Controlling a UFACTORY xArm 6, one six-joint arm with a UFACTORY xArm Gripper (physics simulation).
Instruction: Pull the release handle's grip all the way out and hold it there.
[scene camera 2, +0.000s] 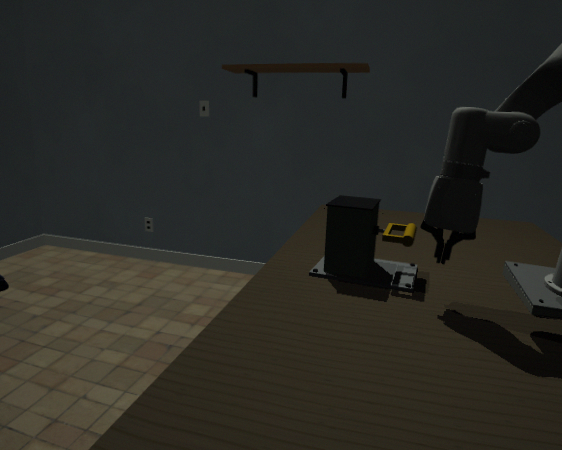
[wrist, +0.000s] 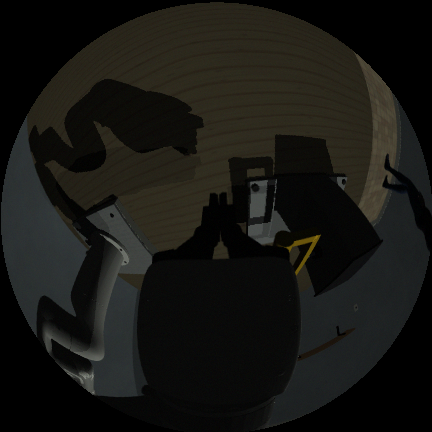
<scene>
gripper: scene camera 2; wrist
same spot on gripper: (scene camera 2: 455, 237) = (wrist: 194, 244)
same spot on grey base plate: (wrist: 272, 202) = (scene camera 2: 394, 278)
</scene>
